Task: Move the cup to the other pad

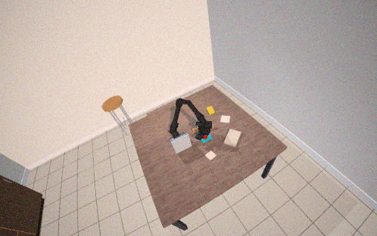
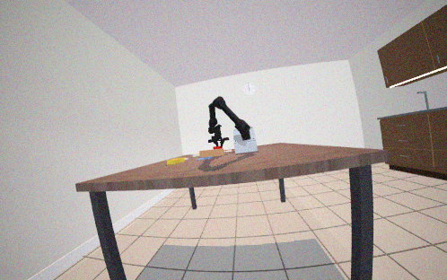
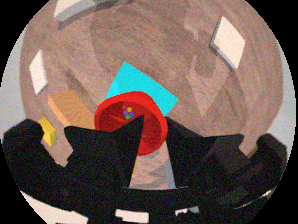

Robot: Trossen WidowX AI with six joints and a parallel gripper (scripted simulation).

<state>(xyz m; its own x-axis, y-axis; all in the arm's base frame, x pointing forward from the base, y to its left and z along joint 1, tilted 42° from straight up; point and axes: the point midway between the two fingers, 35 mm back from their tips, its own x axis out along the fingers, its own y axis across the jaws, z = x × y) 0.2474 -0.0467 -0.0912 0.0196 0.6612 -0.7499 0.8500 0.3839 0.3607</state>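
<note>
Right now my gripper tip is 20 mm short of the red cup and 10 mm to the right of it. Also, from my gripper tip: light blue pad 200 mm to the left, 90 mm ahead, 50 mm below; then wooden bar 110 mm to the left, 60 mm ahead, 30 mm below; then cyan pad 50 mm below, 30 mm ahead, 20 mm to the left.
</note>
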